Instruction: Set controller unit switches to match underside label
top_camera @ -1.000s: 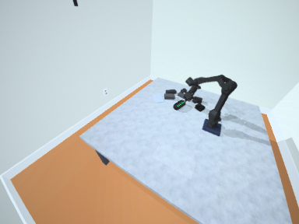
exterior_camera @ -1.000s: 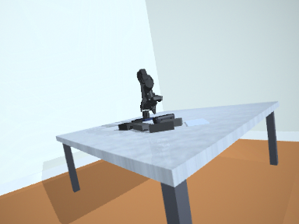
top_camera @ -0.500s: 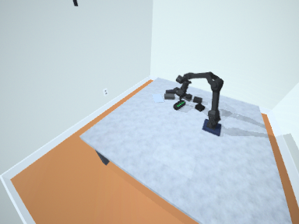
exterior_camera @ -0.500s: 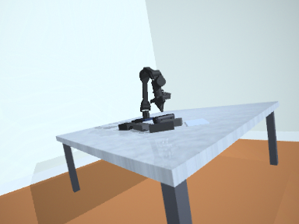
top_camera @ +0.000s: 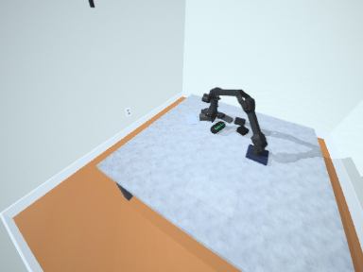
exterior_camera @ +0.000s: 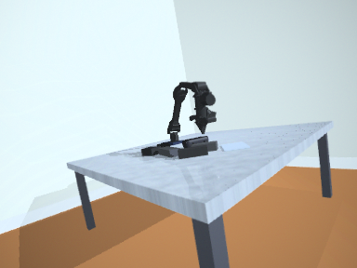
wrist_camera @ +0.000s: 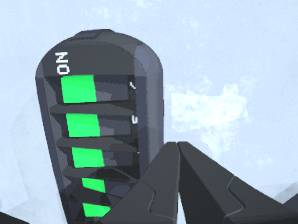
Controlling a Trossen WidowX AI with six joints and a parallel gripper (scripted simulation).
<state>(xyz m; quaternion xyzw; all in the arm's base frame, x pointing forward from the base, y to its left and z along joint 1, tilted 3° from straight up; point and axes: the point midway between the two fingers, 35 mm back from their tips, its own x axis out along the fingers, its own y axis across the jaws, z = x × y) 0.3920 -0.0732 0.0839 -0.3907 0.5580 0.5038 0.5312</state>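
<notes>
The bar lies 30 mm behind my gripper tip, 220 mm to the right of it and 50 mm below it. From my gripper tip the other things lie so: white sheet: 210 mm ahead, 20 mm to the right, 60 mm below; block: 110 mm ahead, 110 mm to the right, 50 mm below.
</notes>
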